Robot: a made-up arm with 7 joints.
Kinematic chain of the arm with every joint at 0, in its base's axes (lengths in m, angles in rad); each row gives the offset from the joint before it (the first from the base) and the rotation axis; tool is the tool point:
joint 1: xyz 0 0 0.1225 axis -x
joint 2: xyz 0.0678 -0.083 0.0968 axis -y
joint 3: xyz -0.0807 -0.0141 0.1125 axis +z
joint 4: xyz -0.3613 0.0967 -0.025 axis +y
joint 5: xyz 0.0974 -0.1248 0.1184 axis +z
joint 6: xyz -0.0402 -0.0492 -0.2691 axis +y
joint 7: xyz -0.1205 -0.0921 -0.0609 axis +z
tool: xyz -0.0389 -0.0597 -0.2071
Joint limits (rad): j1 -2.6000..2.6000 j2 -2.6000..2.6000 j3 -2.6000..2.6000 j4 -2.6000..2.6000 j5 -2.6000..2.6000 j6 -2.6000..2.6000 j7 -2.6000..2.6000
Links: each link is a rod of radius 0.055 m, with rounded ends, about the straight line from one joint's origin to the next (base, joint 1, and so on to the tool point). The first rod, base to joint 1, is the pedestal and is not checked.
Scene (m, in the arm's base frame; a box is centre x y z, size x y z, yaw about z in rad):
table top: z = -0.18
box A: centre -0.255 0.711 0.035 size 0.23 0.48 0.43 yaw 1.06
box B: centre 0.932 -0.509 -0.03 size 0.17 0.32 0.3 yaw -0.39
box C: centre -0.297 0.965 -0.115 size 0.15 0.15 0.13 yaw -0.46
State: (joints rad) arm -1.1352 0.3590 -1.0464 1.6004 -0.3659 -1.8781 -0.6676
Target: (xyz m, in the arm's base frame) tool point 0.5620 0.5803 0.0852
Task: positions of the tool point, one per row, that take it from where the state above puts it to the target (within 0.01 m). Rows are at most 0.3 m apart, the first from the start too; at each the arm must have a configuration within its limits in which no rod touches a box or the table.
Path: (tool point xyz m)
1: -0.4019 0.4212 0.3817
2: -0.3361 0.3758 0.5255
3: -0.2616 0.2582 0.6597
4: -0.1839 0.0752 0.7454
5: -0.0480 0.3270 0.7185
6: 0.1098 0.5201 0.5981
7: 0.2729 0.6261 0.4239
8: 0.4270 0.6406 0.2408
9: 0.5620 0.5803 0.0852

